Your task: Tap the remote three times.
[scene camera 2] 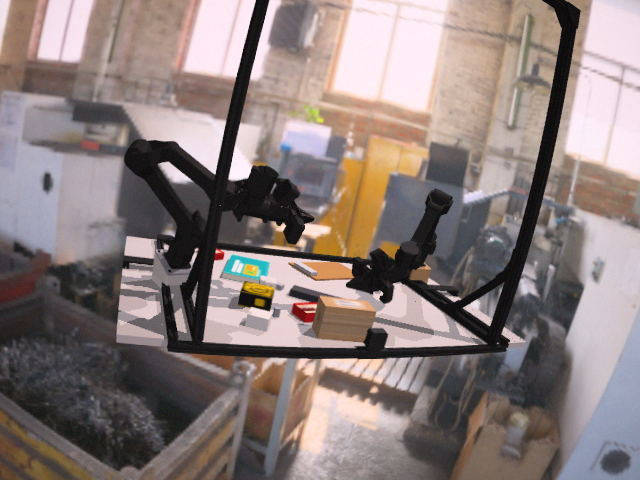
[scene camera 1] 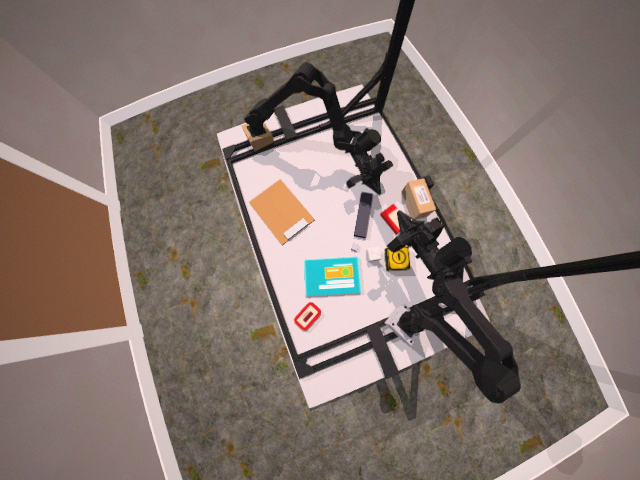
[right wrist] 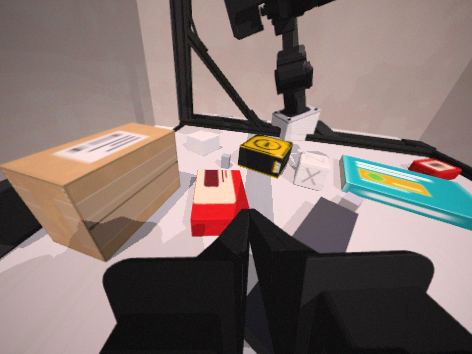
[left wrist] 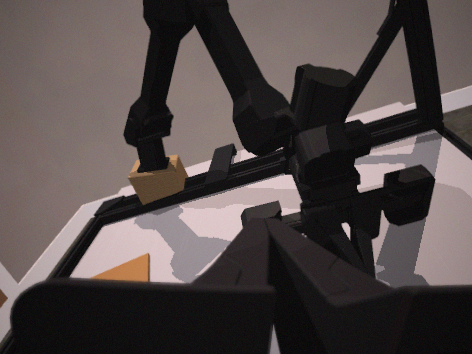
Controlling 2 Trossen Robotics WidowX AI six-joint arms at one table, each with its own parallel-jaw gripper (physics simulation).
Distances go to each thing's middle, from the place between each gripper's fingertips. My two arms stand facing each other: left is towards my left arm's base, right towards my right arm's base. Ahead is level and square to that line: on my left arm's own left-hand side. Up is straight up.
My left hand is 240 mm above the remote (right wrist: 328, 227), 100 mm to the left of it and 10 mm short of it. Round my left hand: clipboard (scene camera 1: 281, 211) (310 mm to the right, 260 mm ahead, 240 mm below); then red-framed card (right wrist: 432, 167) (410 mm ahead, 240 mm below, 90 mm to the left).
Right now my right hand is 8 cm short of the remote, 1 cm to the right of it and 7 cm above it. The rest, counted from my right hand: clipboard 33 cm ahead, 20 cm to the right, 7 cm below; red-framed card 48 cm ahead, 20 cm to the left, 7 cm below.
